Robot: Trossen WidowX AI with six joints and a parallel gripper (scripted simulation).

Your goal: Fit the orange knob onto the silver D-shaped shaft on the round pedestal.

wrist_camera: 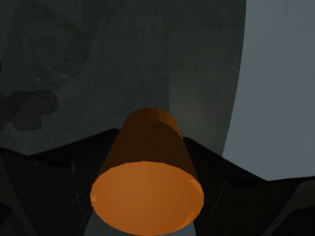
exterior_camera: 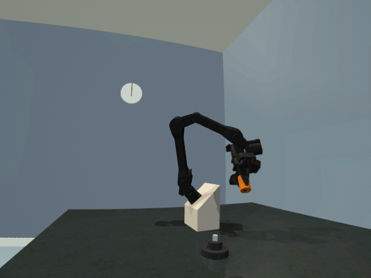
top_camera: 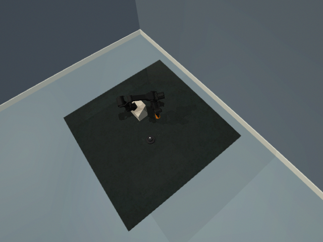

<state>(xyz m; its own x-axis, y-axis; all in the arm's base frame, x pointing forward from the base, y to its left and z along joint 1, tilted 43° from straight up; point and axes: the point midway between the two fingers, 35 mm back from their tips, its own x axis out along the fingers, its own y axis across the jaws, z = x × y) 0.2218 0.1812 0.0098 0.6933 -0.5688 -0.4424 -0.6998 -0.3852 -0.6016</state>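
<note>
The orange knob is 30 mm above my gripper tip and 20 mm behind it. The rest, counted from my gripper tip: round black pedestal: 160 mm below, 150 mm to the right, 80 mm ahead.
</note>
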